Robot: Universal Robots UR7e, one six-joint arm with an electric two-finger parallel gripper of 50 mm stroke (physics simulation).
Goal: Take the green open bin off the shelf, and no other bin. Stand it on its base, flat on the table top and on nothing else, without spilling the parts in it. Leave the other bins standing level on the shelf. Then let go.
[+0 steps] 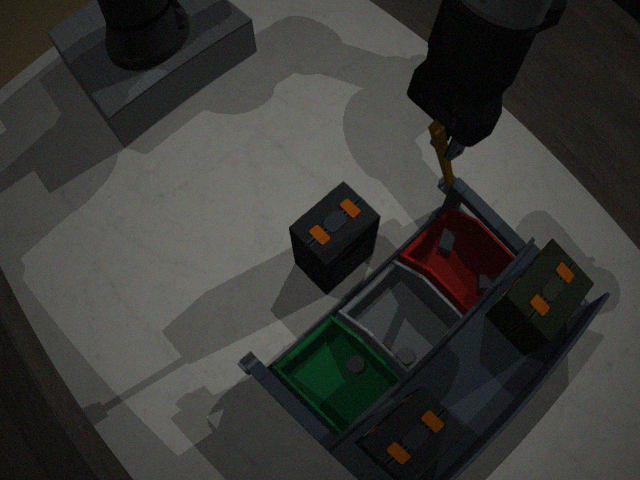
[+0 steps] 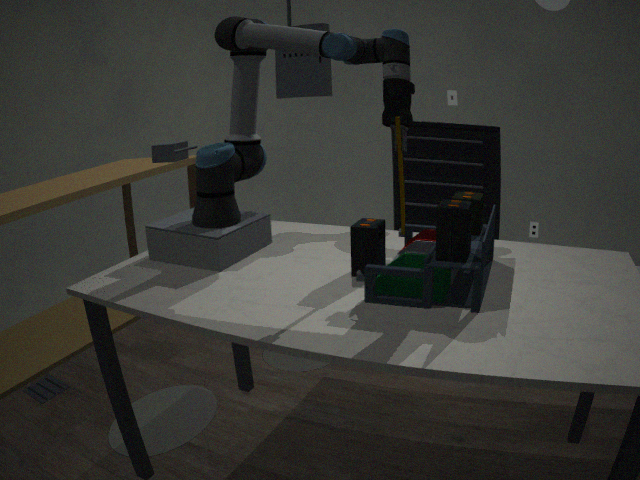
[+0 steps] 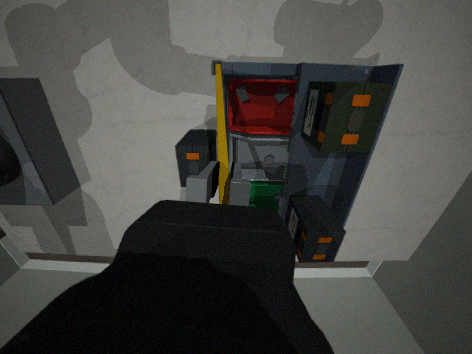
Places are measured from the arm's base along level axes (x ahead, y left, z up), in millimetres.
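Pixels of known places: gripper, fingertip midpoint: [image 1: 445, 148] [image 2: 400, 151] [image 3: 225, 173]; arm's base at its link origin: [image 1: 147, 36] [image 2: 216, 221].
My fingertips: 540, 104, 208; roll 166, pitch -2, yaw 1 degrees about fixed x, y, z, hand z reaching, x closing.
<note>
For each thing: its top centre in the pictures, then the offset to it from my fingertips, as dx, dy, dz.
- green open bin at its top centre: [image 1: 348, 384] [image 2: 414, 260] [image 3: 261, 202] +96, -188, -226
- round grey part at its top centre: [image 1: 355, 363] +75, -158, -288
- grey bin at its top centre: [image 1: 416, 323] [image 3: 266, 161] [image 2: 425, 246] +89, -76, -226
- red bin at its top centre: [image 1: 473, 263] [image 3: 271, 108] [image 2: 433, 234] +79, +35, -226
- black case at its top centre: [image 1: 335, 221] [image 3: 194, 168] [image 2: 368, 222] -63, -83, -176
- olive case at its top centre: [image 1: 553, 288] [image 3: 355, 120] +177, +44, -109
- dark case at its top centre: [image 1: 415, 437] [image 2: 455, 203] [image 3: 322, 249] +192, -186, -84
The green open bin [image 1: 315, 369] [image 2: 400, 281] [image 3: 265, 192] sits in the near end bay of the slate-blue shelf [image 1: 294, 400] [image 2: 428, 284] [image 3: 260, 69], with a round grey part [image 1: 355, 364] in it. The grey bin [image 1: 374, 312] [image 3: 245, 149] sits beside it, then the red bin [image 1: 454, 268] [image 3: 260, 115] at the far end. My gripper [image 1: 446, 146] [image 2: 400, 139] [image 3: 225, 173] is shut on a yellow bar [image 1: 446, 167] [image 2: 400, 180] [image 3: 222, 115] near its upper end, high above the table. The bar stands nearly upright; its lower end meets the shelf's far front corner post.
A black case [image 1: 334, 222] [image 2: 367, 248] [image 3: 195, 142] with orange latches stands on the table before the shelf. An olive case [image 1: 553, 289] [image 3: 355, 120] and a dark case [image 1: 418, 431] [image 2: 453, 232] [image 3: 317, 237] stand on the shelf's raised rear part. The robot's base block [image 1: 180, 90] [image 2: 180, 248] is farther off.
</note>
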